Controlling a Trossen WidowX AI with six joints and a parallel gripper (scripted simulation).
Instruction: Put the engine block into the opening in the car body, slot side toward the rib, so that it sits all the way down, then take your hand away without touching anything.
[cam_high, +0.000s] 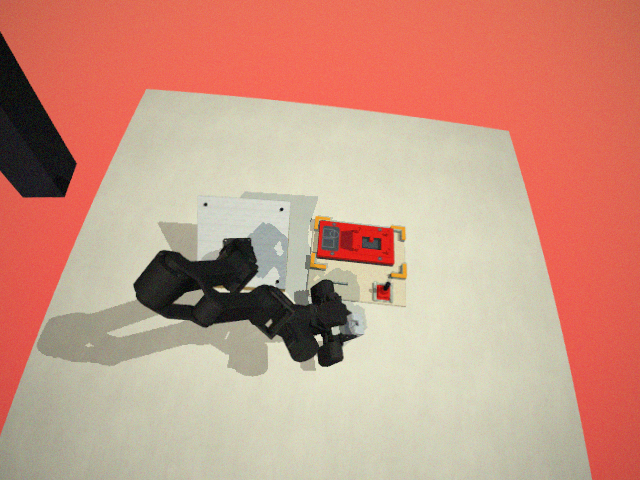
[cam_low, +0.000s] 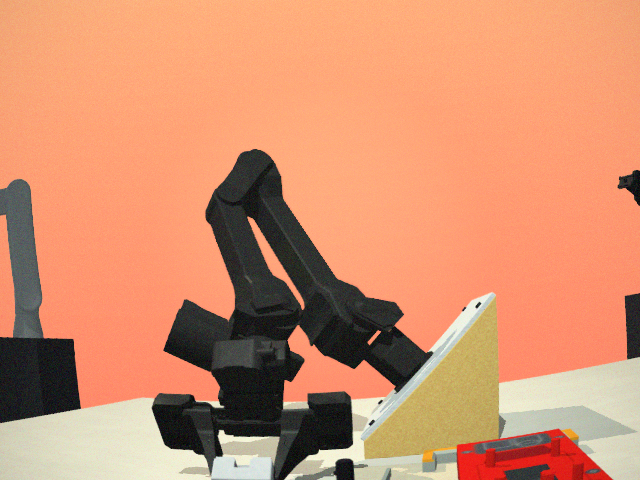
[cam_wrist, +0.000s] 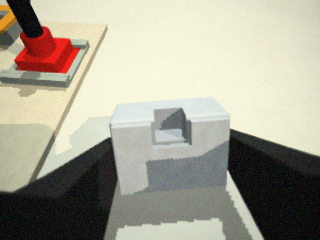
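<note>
Right now the engine block is 1 cm above my gripper tip.
</note>
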